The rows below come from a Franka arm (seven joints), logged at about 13 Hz.
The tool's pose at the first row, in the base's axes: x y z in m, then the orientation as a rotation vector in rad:
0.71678 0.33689 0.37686 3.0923 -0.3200 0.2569
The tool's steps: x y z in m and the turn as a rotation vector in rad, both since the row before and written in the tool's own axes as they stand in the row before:
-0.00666 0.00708 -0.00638 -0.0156 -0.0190 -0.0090
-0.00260 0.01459 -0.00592 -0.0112 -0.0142 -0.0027
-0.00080 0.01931 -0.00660 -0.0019 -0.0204 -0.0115
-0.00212 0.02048 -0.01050 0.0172 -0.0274 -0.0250
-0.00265 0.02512 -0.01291 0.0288 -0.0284 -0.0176
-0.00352 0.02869 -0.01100 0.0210 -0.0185 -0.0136
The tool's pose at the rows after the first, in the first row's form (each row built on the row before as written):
0.70787 0.33155 0.38209 3.0818 -0.3070 0.2238
0.70162 0.31806 0.38788 3.0738 -0.3035 0.1995
0.69621 0.29968 0.39496 3.0767 -0.2867 0.1674
0.68923 0.28055 0.40590 3.1002 -0.2492 0.1275
0.68157 0.25664 0.41909 -3.1310 0.2226 -0.0874
0.67342 0.22876 0.42972 -3.1113 0.1990 -0.0604

